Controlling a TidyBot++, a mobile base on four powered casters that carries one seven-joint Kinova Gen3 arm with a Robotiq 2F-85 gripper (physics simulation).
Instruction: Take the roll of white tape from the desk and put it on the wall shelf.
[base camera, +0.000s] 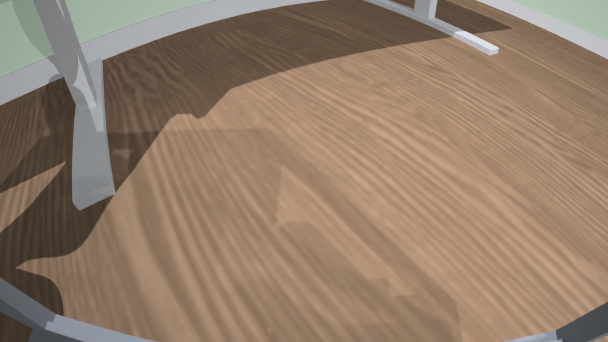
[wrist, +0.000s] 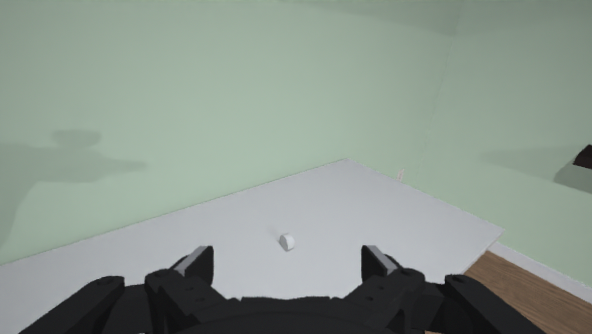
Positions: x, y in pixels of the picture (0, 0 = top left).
Scene:
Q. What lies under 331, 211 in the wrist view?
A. A white desk.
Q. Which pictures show my gripper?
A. The wrist view only.

